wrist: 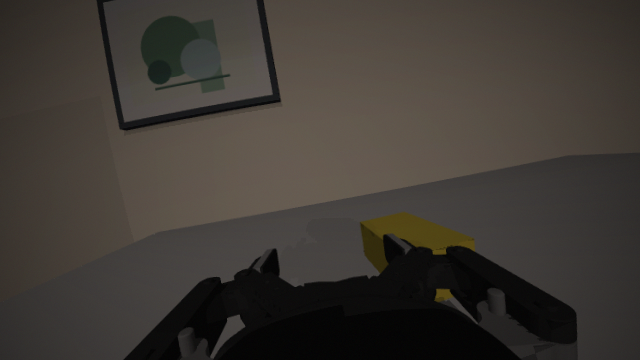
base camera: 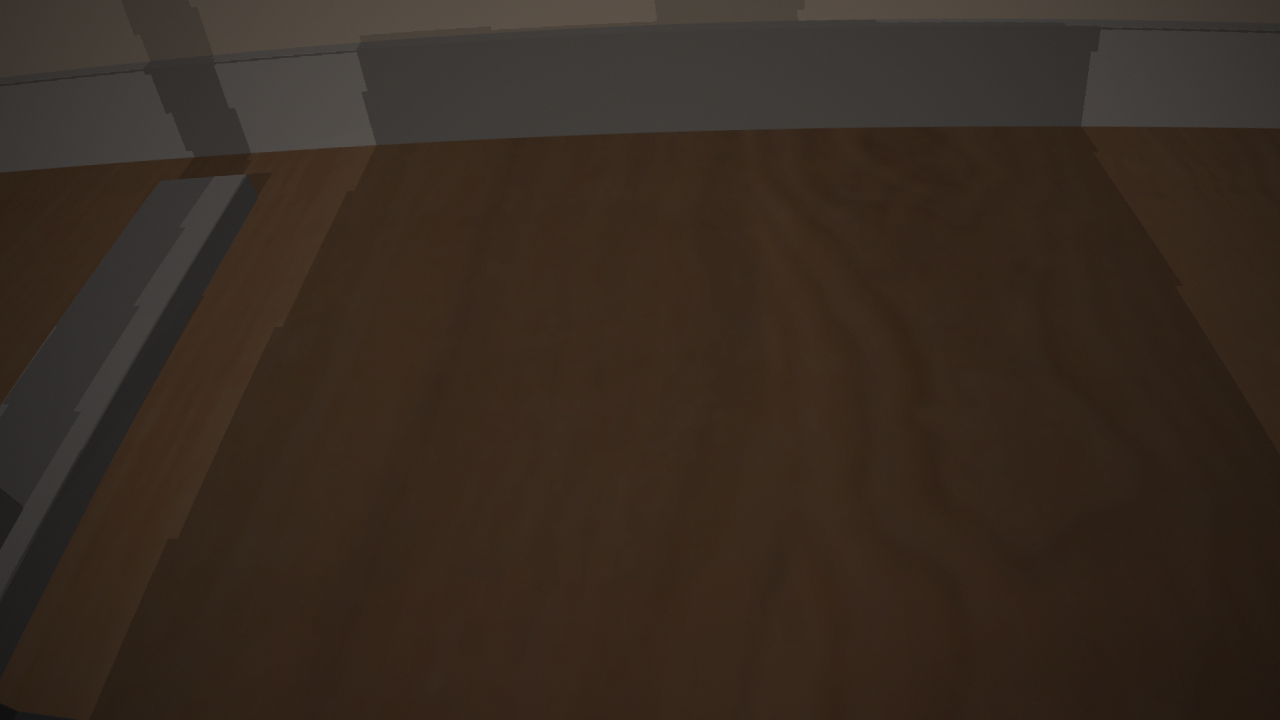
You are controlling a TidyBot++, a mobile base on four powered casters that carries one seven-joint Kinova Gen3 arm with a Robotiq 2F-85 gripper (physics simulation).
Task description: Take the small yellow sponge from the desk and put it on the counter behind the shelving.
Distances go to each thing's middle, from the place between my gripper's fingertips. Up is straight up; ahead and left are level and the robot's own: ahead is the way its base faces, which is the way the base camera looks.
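Scene:
The framed picture (wrist: 162, 68) is 50 cm ahead of my gripper, 36 cm to the left of it and 53 cm above it. As for the small yellow sponge (wrist: 419, 232), my gripper is 4 cm short of it, 3 cm above it and 8 cm to the left of it. Going by their middles, the sponge is the nearest to my gripper of the things named here.

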